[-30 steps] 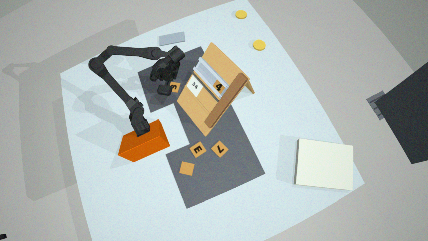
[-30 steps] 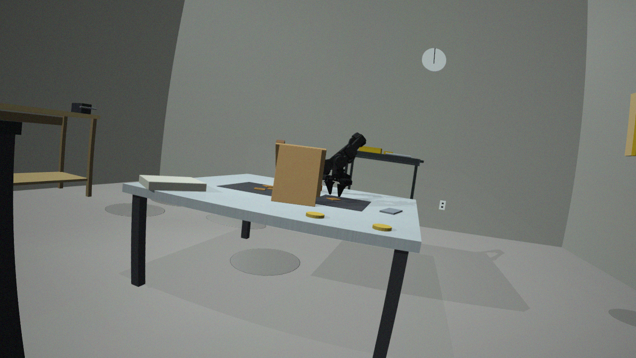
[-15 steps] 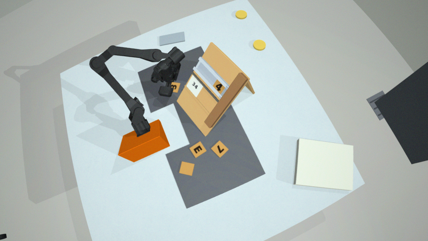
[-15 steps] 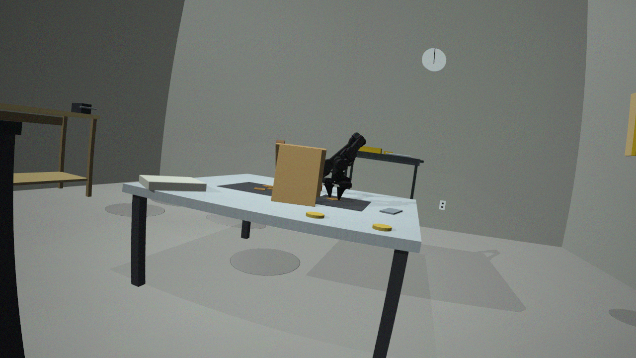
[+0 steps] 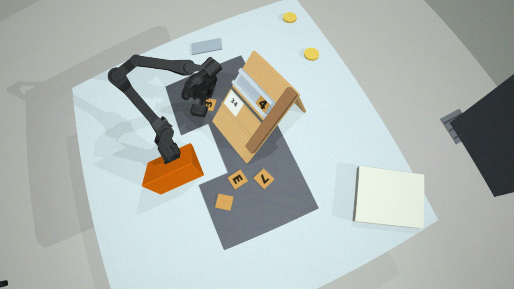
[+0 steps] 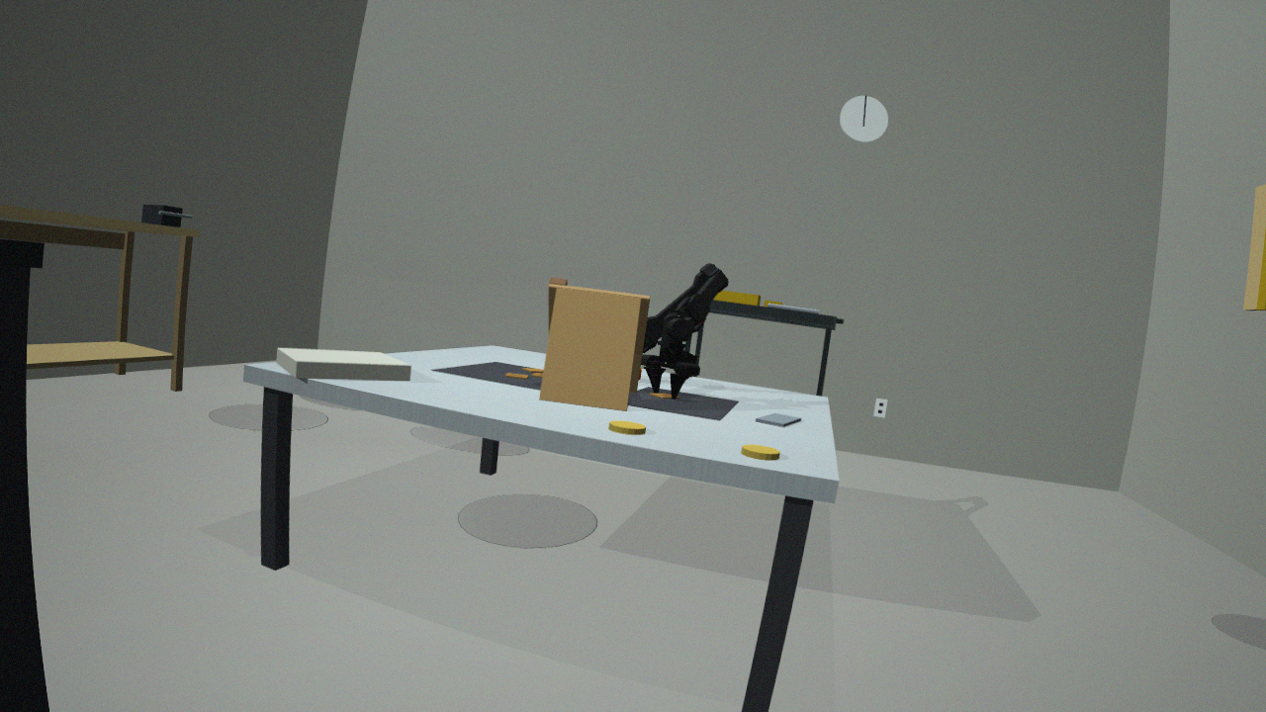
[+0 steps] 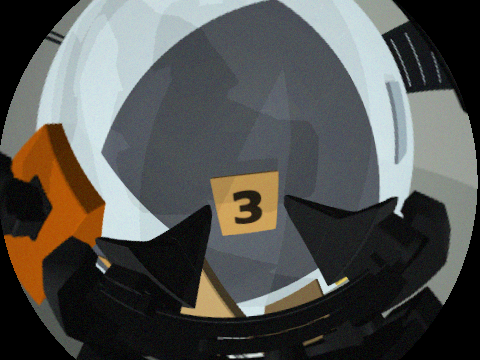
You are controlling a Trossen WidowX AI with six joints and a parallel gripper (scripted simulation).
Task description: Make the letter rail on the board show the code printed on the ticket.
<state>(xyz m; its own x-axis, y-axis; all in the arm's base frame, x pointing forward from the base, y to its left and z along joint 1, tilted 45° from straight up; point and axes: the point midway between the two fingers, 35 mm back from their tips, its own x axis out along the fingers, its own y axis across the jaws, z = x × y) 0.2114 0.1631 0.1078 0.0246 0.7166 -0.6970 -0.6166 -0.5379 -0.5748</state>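
Now: gripper tip 110 mm to the left of the white ticket, 110 mm below it and 90 mm short of it. From my gripper tip the other things lie so: tile marked 4 (200 mm to the right, 180 mm above, 170 mm ahead); then grey plate (310 mm to the left, 110 mm ahead); then tile marked 3 (right at my gripper tip).
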